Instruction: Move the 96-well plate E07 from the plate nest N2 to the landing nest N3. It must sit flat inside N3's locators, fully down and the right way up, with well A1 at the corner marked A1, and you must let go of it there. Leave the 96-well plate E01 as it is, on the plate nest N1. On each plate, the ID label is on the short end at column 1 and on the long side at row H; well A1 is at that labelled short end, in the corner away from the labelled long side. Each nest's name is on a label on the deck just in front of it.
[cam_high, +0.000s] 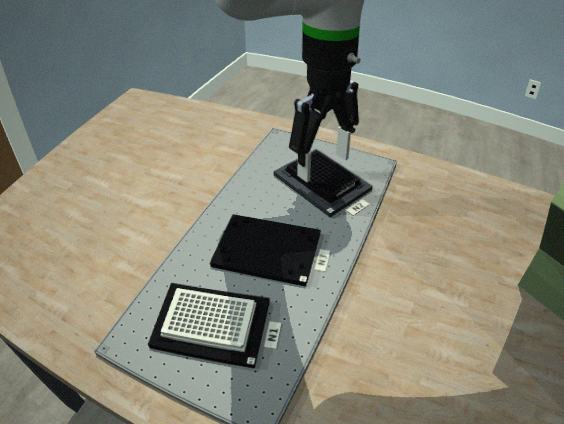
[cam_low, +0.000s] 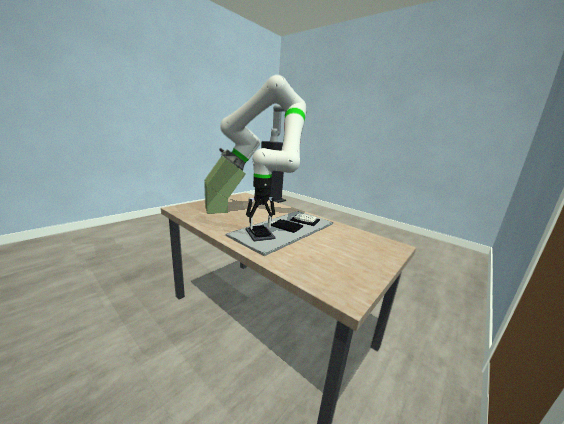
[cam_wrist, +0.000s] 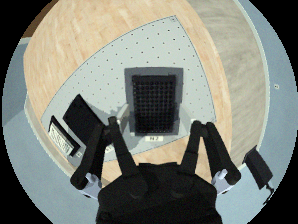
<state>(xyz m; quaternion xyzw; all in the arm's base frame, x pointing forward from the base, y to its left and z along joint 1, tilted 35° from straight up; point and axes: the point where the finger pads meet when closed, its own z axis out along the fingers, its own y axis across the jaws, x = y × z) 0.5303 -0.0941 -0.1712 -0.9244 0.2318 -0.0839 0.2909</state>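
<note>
The black 96-well plate E07 lies 40 mm below my hand. Round my hand: label N3: 80 mm behind, 190 mm to the left, 60 mm below; plate nest N2: 60 mm below; label N2: 90 mm behind, 40 mm to the left, 60 mm below.
</note>
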